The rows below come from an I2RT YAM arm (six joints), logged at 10 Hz.
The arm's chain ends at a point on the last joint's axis. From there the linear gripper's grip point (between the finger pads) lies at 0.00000 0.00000 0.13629 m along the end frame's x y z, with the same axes.
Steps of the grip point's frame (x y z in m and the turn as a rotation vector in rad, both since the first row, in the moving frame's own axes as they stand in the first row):
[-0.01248, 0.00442, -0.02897, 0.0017, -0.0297, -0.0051]
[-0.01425, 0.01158, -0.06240, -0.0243, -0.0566, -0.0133]
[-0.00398, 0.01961, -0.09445, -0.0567, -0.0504, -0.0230]
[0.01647, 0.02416, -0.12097, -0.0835, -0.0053, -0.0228]
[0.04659, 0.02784, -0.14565, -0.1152, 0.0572, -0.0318]
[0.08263, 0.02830, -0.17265, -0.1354, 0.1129, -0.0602]
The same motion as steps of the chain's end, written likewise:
[-0.00843, 0.00464, -0.02891, 0.0017, -0.0297, -0.0051]
[-0.00656, 0.00822, -0.06214, -0.0243, -0.0566, -0.0133]
[0.00279, 0.01181, -0.09406, -0.0567, -0.0504, -0.0230]
[0.01706, 0.01279, -0.12049, -0.0835, -0.0053, -0.0228]
[0.03857, 0.01231, -0.14452, -0.1152, 0.0572, -0.0318]
[0.06678, 0.01041, -0.17054, -0.1354, 0.1129, -0.0602]

